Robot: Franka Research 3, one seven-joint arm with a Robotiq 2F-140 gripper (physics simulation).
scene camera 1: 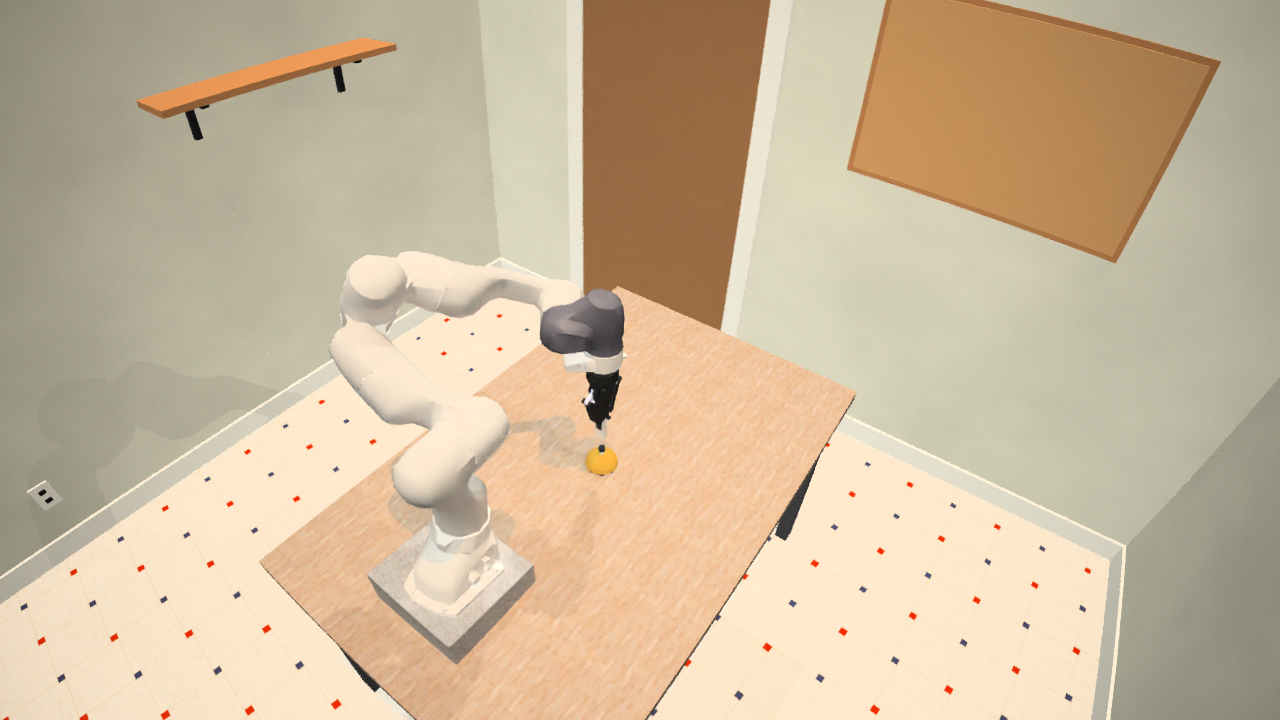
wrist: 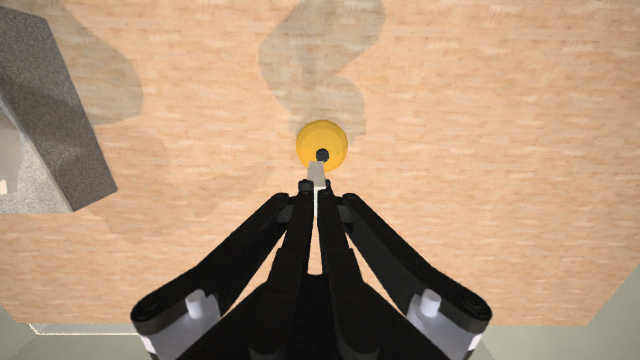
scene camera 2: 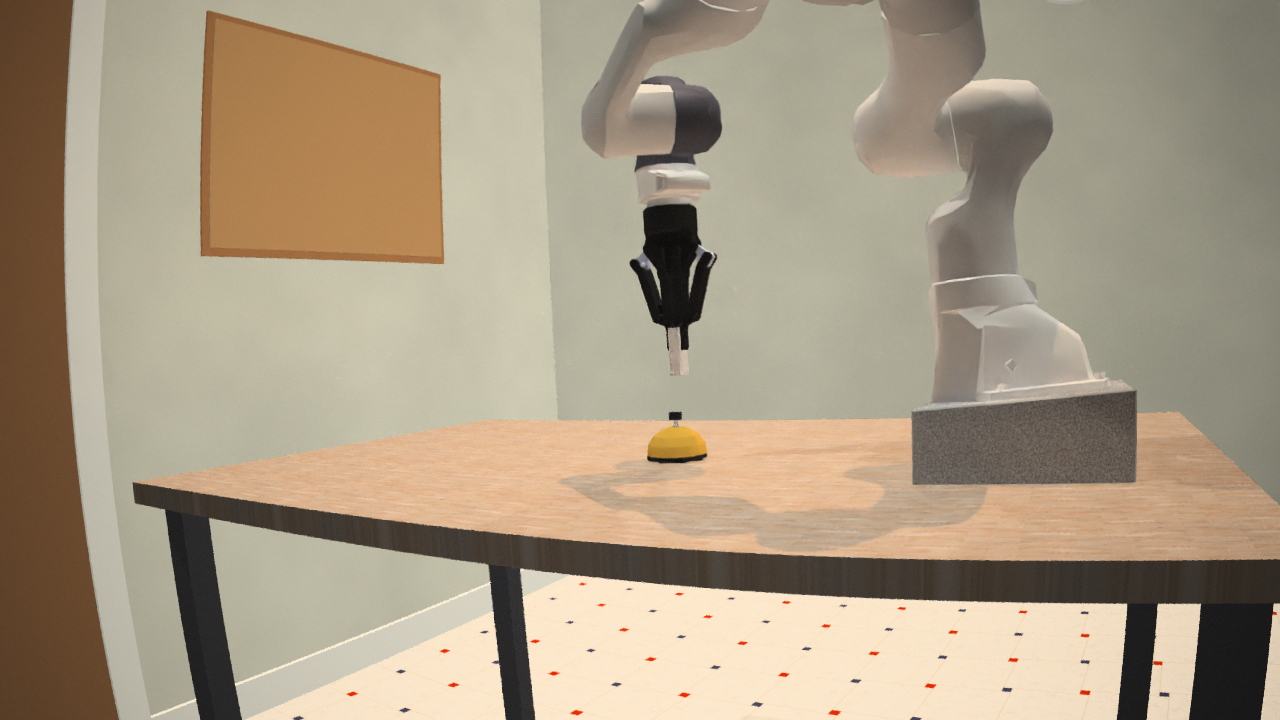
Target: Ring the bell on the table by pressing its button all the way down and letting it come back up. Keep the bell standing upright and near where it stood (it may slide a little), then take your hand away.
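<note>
A yellow dome bell (scene camera 1: 602, 462) (scene camera 2: 676, 444) (wrist: 322, 135) stands upright on the wooden table (scene camera 1: 680, 537) (scene camera 2: 402, 483) (wrist: 475, 150). Its black button (scene camera 1: 601, 447) (scene camera 2: 674, 415) (wrist: 322, 155) is up on its short stem, with a gap above the dome in scene camera 2. My gripper (scene camera 1: 602, 436) (scene camera 2: 678, 373) (wrist: 315, 172) is shut, with nothing between its fingers. It points straight down above the bell. In scene camera 2 a clear gap shows between the fingertips and the button. In the wrist view the fingertips are beside the button's lower left.
The robot's grey base block (scene camera 1: 456, 626) (scene camera 2: 1024, 438) (wrist: 65, 125) stands on the table. A wall shelf (scene camera 1: 268, 76), a door (scene camera 1: 671, 161) and a framed board (scene camera 1: 1029, 129) (scene camera 2: 322, 143) are beyond the table.
</note>
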